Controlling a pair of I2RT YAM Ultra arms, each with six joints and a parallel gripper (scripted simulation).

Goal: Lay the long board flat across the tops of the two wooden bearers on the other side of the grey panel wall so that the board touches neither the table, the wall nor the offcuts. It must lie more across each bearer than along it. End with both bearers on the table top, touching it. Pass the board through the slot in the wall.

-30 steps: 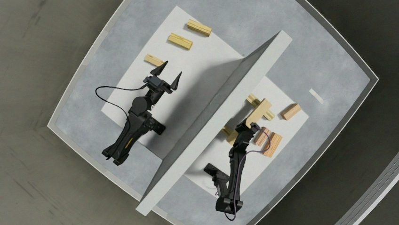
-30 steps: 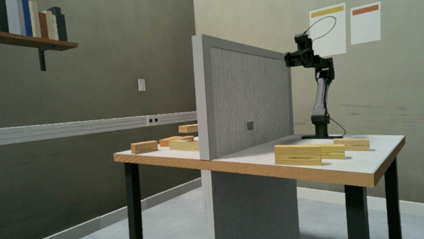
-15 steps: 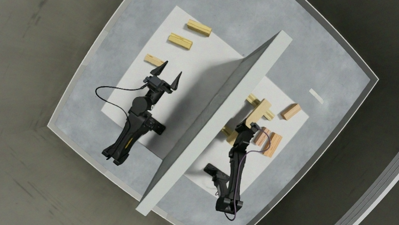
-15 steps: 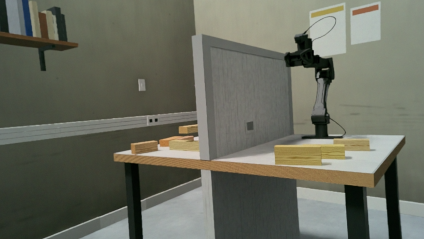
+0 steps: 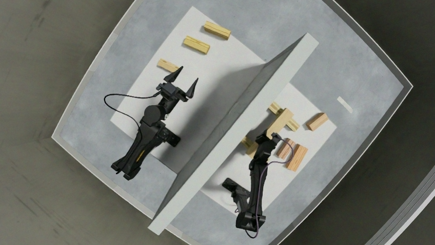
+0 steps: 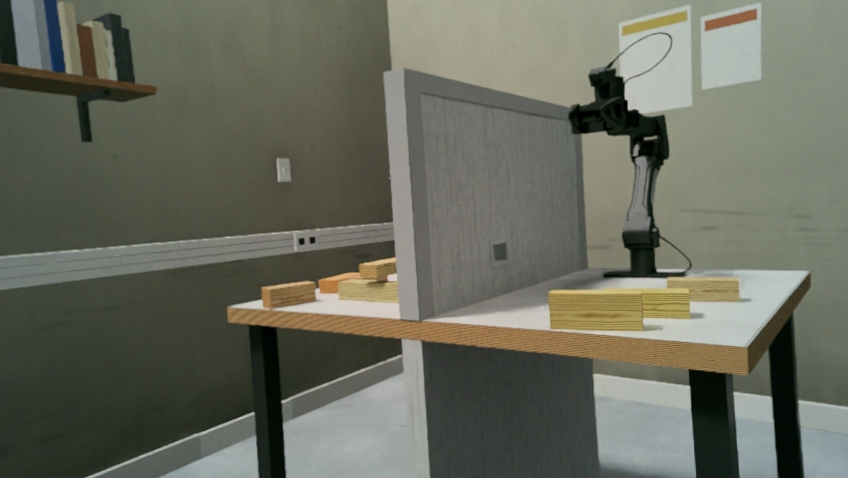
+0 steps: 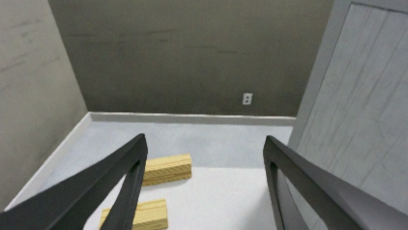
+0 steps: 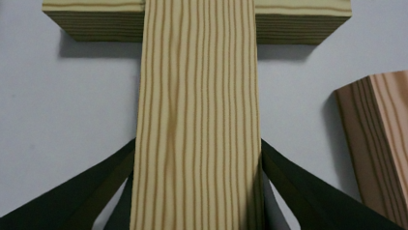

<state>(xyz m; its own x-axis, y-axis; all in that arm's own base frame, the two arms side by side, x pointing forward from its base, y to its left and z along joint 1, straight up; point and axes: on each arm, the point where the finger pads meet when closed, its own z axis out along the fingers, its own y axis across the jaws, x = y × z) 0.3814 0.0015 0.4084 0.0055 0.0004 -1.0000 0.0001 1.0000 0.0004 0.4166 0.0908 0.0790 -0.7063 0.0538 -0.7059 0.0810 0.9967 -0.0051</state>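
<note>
The wooden bearer lies 130 mm ahead of my right hand and 60 mm below it. The rest, counted from my right hand: long board right at my right hand; then offcut 250 mm ahead, 210 mm to the right, 50 mm below.
</note>
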